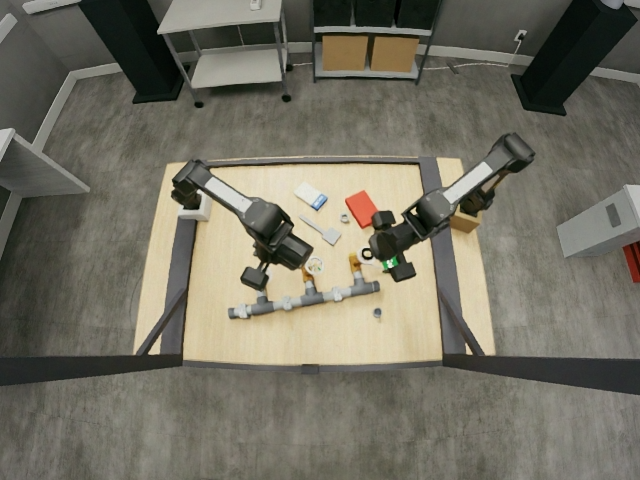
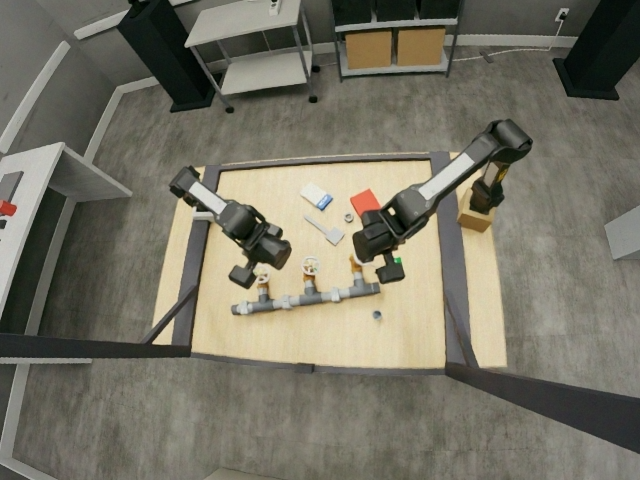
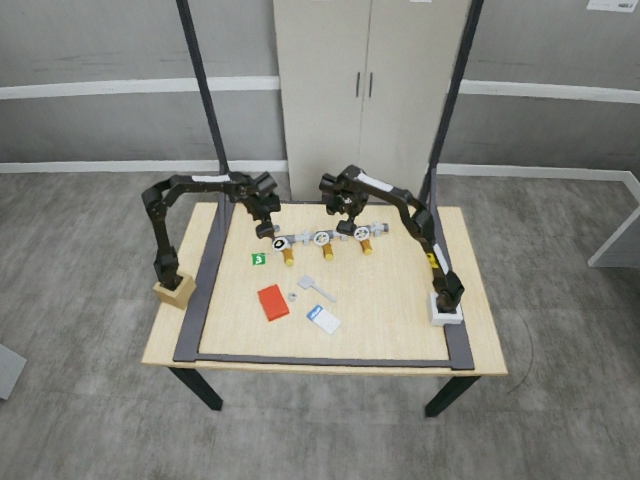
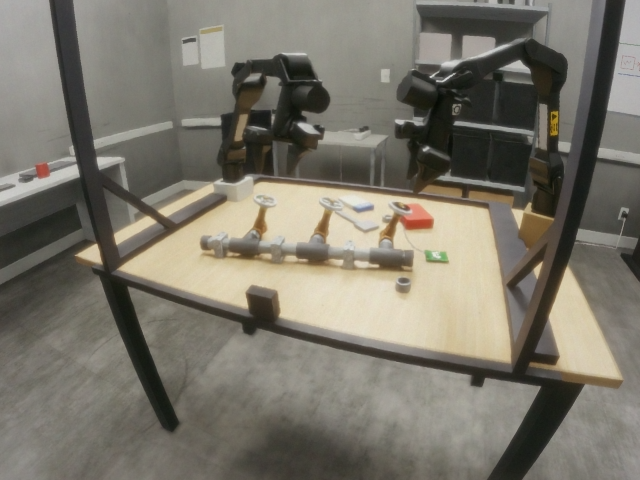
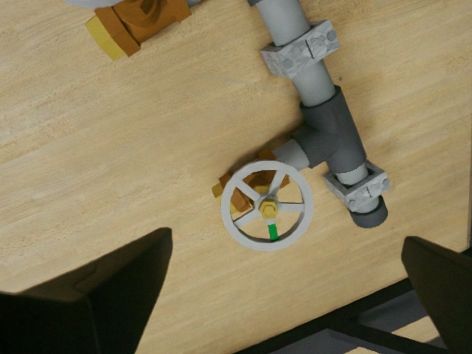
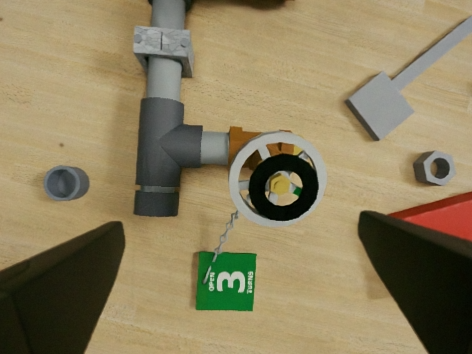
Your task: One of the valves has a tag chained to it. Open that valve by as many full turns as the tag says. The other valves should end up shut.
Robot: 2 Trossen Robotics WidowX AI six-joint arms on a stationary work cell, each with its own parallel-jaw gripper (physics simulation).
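Places are measured from the left arm's base along level axes (x back, y right, z up), in centimetres.
Pixels of known places: left gripper, fingertip midpoint: [image 1: 266,268] [image 2: 261,267] [image 3: 356,223] [image 4: 274,174] [image 5: 286,242]; right gripper, fingertip midpoint: [image 4: 411,186] [image 6: 243,227]; left arm's base, origin of the base link: [image 1: 192,202] [image 3: 446,305] [image 4: 232,180]; right arm's base, origin of the base link: [image 1: 469,206] [image 2: 480,203] [image 3: 171,281] [image 4: 544,211].
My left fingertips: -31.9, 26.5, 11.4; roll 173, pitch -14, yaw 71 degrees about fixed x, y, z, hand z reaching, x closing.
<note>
Ahead of a thing's pixels: the offset from my left fingertips to its top centre, as dx, dy, dz. "*": to the spot under its first point. Level surfaces: height alone.
Three valves with brown bodies and grey handwheels stand on a grey pipe. The tagged valve [image 6: 322,186] [image 4: 399,208] has a black ring over its spokes. A chain runs from it to a green tag [image 6: 225,298] [image 4: 436,256] reading "OPEN 3 TURNS". The middle valve [image 4: 324,223] [image 3: 328,251] is untagged. The far valve @(* +1.3, -1.8, -6.6) [image 5: 225,202] [image 4: 260,222], also untagged, shows a green mark on one spoke. My left gripper [image 5: 286,242] is open above and beside the far valve's wheel. My right gripper [image 6: 243,227] is open above the tagged valve, its fingers clear of the wheel.
A grey spatula @(-13.4, -19.4, -16.1) [image 1: 331,236], a hex nut @(-22.4, -22.8, -15.6) [image 6: 434,168], a red box @(-29.0, -26.0, -14.2) [image 3: 272,302] and a blue-and-white packet @(-10.2, -31.4, -15.7) [image 3: 323,319] lie on the table @(dz -17.2) [image 3: 392,320]. A small grey pipe cap @(-32.7, +9.8, -15.2) [image 4: 403,284] lies near the pipe's end. Dark frame posts rise at the table's sides.
</note>
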